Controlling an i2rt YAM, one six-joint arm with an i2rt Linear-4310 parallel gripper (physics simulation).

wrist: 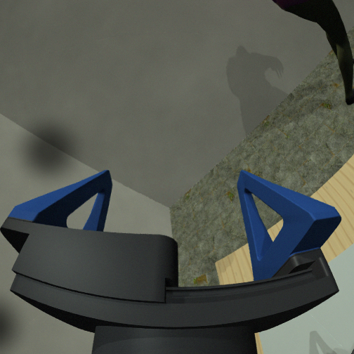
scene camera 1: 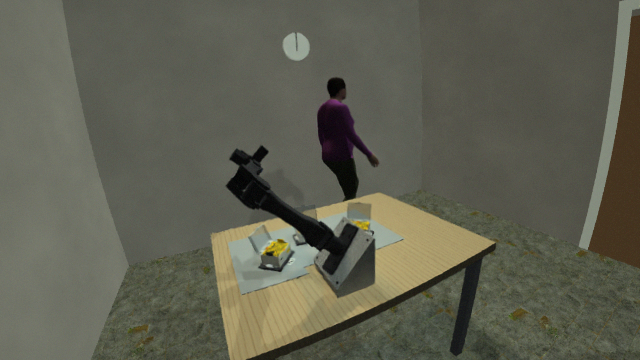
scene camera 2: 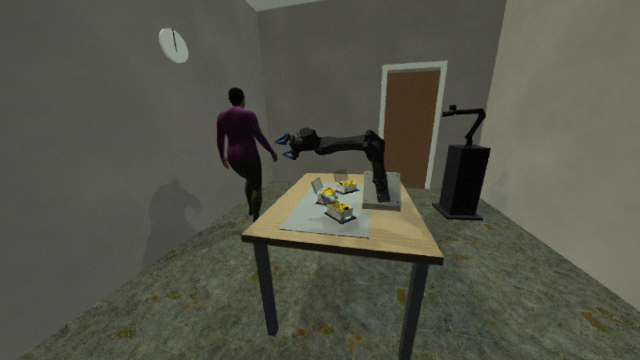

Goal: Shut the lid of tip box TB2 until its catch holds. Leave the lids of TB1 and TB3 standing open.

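Seen in the pictures: gripper, fingertip midpoint: [scene camera 2: 278,148]; arm's base at its link origin: [scene camera 1: 341,248] [scene camera 2: 381,187].
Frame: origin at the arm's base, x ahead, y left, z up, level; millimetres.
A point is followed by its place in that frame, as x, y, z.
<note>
Three tip boxes with yellow tips stand in a row, their labels too small to read, so I cannot tell which is TB2. The box nearest scene camera 2 [scene camera 1: 275,254] {210, 192, -60} [scene camera 2: 340,213] {246, 242, -67} has its clear lid [scene camera 1: 259,239] {304, 225, -19} raised. The middle box [scene camera 1: 299,239] [scene camera 2: 326,194] is partly hidden by the arm in the scene camera 1 view; its lid [scene camera 2: 317,185] {411, -65, -20} stands open. The far box [scene camera 1: 361,225] [scene camera 2: 346,187] {213, -177, -70} has its lid [scene camera 1: 359,211] {259, -291, -16} [scene camera 2: 341,175] {253, -298, -14} upright. My gripper [scene camera 2: 280,148] {580, 164, 267} [wrist: 174,177] is open and empty, high above the boxes and beyond their lid side.
The boxes stand on a grey mat [scene camera 1: 245,277] {207, 335, -117} [scene camera 2: 300,225] {452, 297, -117} on the wooden table [scene camera 1: 425,240] {-35, -456, -120} [scene camera 2: 395,235] {-16, 344, -120}. My arm's slanted metal base [scene camera 1: 357,272] {-113, 10, -38} [scene camera 2: 367,200] {87, 55, -69} is beside the mat. A person in purple [scene camera 1: 335,130] [scene camera 2: 239,135] is beyond the table. A black pedestal [scene camera 2: 465,180] with another arm stands farther back.
</note>
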